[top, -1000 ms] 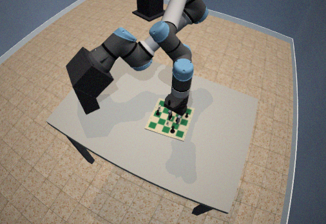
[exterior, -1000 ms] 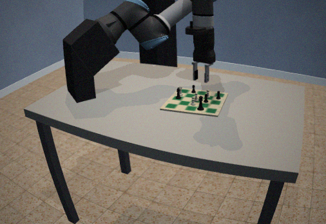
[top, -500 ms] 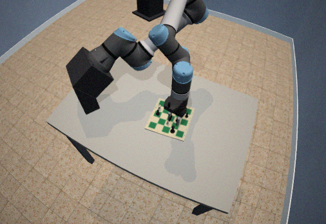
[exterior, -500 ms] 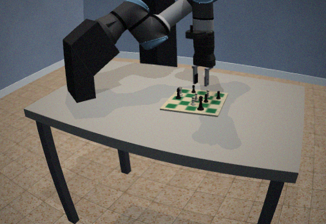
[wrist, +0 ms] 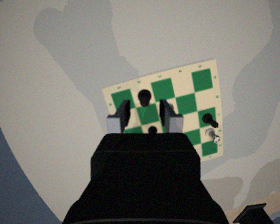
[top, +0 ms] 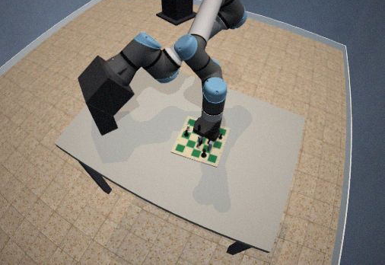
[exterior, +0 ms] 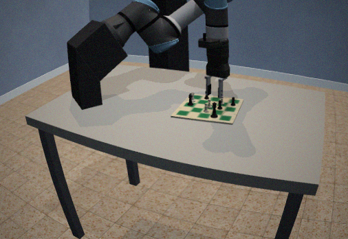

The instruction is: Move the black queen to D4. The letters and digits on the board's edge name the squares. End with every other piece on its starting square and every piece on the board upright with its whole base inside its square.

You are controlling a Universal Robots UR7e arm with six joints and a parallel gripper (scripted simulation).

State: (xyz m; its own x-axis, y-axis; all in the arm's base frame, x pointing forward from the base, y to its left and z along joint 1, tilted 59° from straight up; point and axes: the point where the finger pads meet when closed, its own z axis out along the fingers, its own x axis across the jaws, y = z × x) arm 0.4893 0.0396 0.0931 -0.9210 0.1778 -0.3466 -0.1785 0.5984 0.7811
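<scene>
Now: hand 7 cm above the black queen. Round my hand: green-and-cream chessboard: 6 cm behind, 5 cm to the left, 10 cm below.
</scene>
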